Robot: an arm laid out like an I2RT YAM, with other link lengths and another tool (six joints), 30 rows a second.
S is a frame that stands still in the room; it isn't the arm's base.
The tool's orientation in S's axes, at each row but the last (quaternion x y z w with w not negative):
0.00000 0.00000 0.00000 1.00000
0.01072 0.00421 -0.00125 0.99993
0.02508 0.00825 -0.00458 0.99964
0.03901 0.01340 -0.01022 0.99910
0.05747 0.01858 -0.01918 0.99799
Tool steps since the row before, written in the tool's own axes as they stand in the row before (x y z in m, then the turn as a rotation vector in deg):
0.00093 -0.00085 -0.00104 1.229 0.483 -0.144
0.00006 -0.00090 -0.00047 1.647 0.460 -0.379
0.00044 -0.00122 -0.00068 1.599 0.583 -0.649
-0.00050 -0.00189 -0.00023 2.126 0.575 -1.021
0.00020 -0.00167 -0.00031 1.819 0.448 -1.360
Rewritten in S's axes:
0.00093 -0.00085 -0.00104 1.229 0.483 -0.144
0.00005 -0.00089 -0.00049 1.645 0.464 -0.383
0.00042 -0.00119 -0.00075 1.594 0.601 -0.646
-0.00055 -0.00186 -0.00036 2.111 0.612 -1.031
0.00012 -0.00163 -0.00051 1.787 0.536 -1.370

